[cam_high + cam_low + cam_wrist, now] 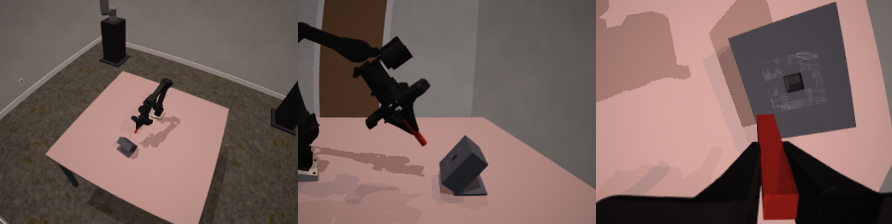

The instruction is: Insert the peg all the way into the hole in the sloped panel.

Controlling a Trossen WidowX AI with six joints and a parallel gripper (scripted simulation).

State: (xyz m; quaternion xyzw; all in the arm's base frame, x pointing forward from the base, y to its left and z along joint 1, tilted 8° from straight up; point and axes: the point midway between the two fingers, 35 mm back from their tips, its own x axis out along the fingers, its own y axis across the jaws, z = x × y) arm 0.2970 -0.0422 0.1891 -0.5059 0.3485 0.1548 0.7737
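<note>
Now: hand 20 mm short of the red peg and 30 mm above it. Also, from my hand: grey base plate 160 mm ahead, 30 mm to the right, 170 mm below.
</note>
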